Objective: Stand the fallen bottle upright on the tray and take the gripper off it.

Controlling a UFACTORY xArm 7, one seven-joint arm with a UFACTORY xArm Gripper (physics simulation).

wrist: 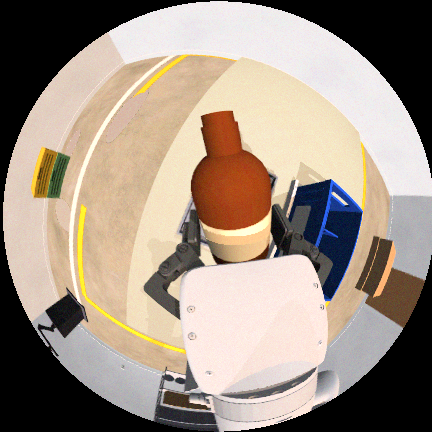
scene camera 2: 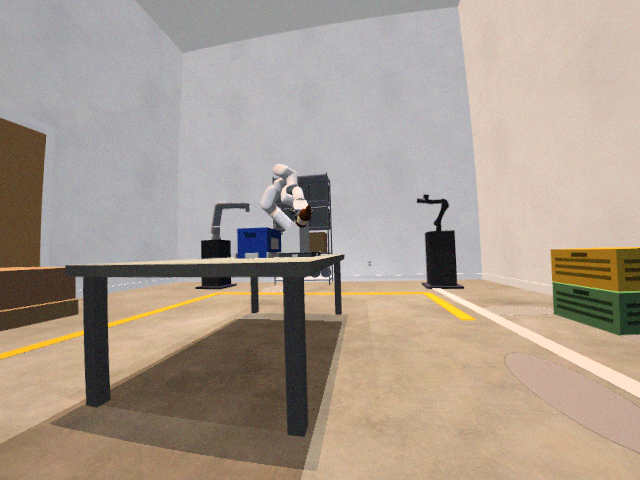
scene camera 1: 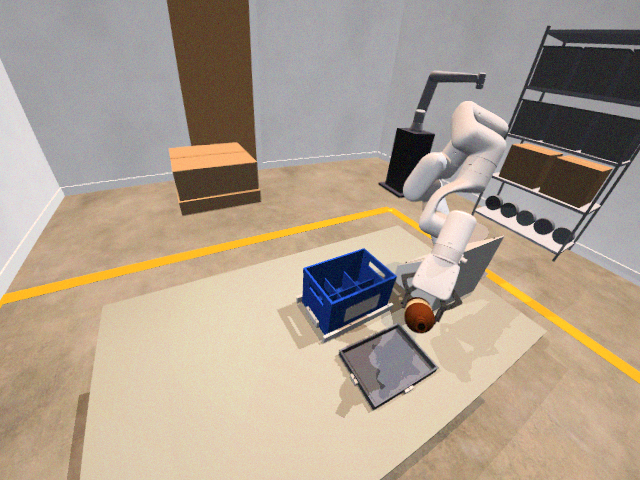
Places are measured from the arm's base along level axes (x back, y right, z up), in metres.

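Pixels of known places: gripper, between the fingertips: (wrist: 235, 215) (scene camera 2: 303, 218); arm's base, origin of its link: (scene camera 2: 292, 229).
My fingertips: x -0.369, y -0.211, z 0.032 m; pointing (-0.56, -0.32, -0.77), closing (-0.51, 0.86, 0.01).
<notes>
For each thing: its top centre in the pictures, then the offset to it from my fingertips. "pt": a spot on its surface instead.
- brown bottle with a cream label band, centre of its top: (wrist: 244, 186) (scene camera 1: 425, 303) (scene camera 2: 304, 207) dx -0.016, dy -0.015, dz +0.069 m
- square grey tray, a spot on its surface: (scene camera 1: 395, 359) pt dx +0.003, dy +0.008, dz -0.232 m
- blue divided crate, centre of its top: (wrist: 337, 250) (scene camera 1: 350, 272) (scene camera 2: 260, 229) dx -0.042, dy +0.274, dz -0.062 m
The brown bottle with a cream label band (scene camera 1: 419, 316) (scene camera 2: 303, 216) (wrist: 231, 190) is held in the air, behind and above the tray in the scene camera 1 view. It is tilted: its neck points outward and somewhat upward in the scene camera 2 view. My gripper (scene camera 1: 422, 305) (wrist: 235, 215) is shut on the bottle, with one dark finger on each side around the label band. The bottle's base is hidden by the gripper's white housing in the wrist view. The square grey tray (scene camera 1: 395, 359) lies flat on the table, apart from the bottle; the bottle hides most of it in the wrist view.
A blue divided crate (scene camera 1: 330, 310) (scene camera 2: 258, 241) (wrist: 312, 195) stands beside the tray on the table (scene camera 1: 206, 361) (scene camera 2: 206, 267) (wrist: 310, 130). A grey upright panel (scene camera 1: 478, 266) stands close behind the gripper. A shelf rack (scene camera 1: 529, 85) stands farther back on the floor.
</notes>
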